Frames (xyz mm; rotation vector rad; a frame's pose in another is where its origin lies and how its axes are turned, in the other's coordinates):
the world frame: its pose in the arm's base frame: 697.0 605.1 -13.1 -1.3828 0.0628 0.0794
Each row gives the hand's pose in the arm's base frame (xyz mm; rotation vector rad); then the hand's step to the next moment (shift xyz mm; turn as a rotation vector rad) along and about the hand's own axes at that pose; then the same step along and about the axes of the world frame.
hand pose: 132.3 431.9 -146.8 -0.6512 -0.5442 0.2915
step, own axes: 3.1 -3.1 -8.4 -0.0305 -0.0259 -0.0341
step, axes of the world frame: 7.6 0.7 -5.6 -0.0029 0.0086 -0.0518
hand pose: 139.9 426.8 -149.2 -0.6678 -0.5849 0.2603
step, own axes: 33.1 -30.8 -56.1 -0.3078 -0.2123 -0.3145
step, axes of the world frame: 60.1 -11.3 -38.1 -0.0466 0.1109 -0.4736
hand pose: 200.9 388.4 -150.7 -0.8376 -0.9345 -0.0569
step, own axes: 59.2 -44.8 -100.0 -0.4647 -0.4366 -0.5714
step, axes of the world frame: 82.4 -61.3 -70.5 -0.0554 0.0988 -0.8487
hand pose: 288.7 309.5 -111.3 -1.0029 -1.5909 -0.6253
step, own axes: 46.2 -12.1 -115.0 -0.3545 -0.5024 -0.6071
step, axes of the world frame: 37.9 -94.4 -71.8 -0.1097 -0.0227 -0.8568
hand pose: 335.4 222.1 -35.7 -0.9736 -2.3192 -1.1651
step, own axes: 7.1 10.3 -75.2 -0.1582 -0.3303 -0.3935
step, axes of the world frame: -2.2 -63.4 -42.3 -0.1269 -0.0433 -0.5206
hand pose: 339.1 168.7 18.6 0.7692 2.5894 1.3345
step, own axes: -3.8 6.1 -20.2 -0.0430 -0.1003 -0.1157
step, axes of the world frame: -2.9 -18.6 -10.3 -0.0413 -0.0102 -0.1532
